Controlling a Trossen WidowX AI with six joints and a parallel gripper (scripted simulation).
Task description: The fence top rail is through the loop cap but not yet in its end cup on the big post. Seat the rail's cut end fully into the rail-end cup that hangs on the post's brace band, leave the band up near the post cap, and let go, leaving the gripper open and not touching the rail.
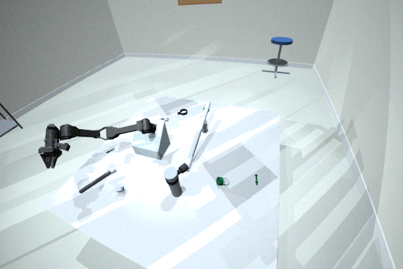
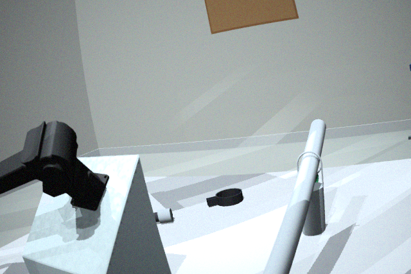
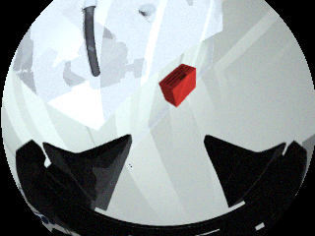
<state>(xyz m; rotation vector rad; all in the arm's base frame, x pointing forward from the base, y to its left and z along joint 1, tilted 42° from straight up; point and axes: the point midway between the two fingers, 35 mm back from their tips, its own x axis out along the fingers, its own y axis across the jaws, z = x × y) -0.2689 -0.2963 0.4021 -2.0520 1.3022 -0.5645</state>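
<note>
Now: the dark cup 580 mm ahead of my gripper tip, 310 mm to the left of it and 130 mm below it. Round my gripper tip: green ring (790 mm ahead, 390 mm to the left, 270 mm below).
</note>
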